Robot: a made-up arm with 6 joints.
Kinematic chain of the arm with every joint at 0, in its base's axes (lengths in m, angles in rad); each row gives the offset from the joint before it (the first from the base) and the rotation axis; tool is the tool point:
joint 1: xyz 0 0 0.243 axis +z
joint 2: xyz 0 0 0 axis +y
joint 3: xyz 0 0 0.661 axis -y
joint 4: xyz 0 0 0 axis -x
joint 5: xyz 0.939 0 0 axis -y
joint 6: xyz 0 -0.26 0 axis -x
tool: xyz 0 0 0
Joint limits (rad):
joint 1: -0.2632..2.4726
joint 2: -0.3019..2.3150
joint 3: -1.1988..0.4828
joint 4: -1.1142..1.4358
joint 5: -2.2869..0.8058
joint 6: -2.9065..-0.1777
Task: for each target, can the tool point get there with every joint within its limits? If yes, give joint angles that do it. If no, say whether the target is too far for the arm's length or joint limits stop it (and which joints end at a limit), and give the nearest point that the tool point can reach.
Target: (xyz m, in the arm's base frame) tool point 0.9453 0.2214 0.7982
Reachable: yes | joints 0.4186 0.0036 0.0881 -0.7954 -1.3563 -1.5948
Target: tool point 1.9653 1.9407 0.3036
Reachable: no: too far | nearest point 1.0704 1.0570 0.2760 | short by 1.258 m
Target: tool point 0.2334 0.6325 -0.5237
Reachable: yes | joints 1.4808 1.2768 -0.0735 -0.8292 -0.3575 -2.0325
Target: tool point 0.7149 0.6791 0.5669
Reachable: yes | joints 0.9966 0.1100 -0.1241 -0.4735 -0.5928 -0.5981
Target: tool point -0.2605 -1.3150 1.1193
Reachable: no: joint limits stop it (at a limit: joint 1, joint 2) | nearest point 0.4321 -0.3857 1.4839 | short by 1.215 m
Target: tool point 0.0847 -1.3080 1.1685
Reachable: no: joint limits stop it (at a limit: joint 1, joint 2) | nearest point 0.5613 -0.4205 1.2776 | short by 1.013 m
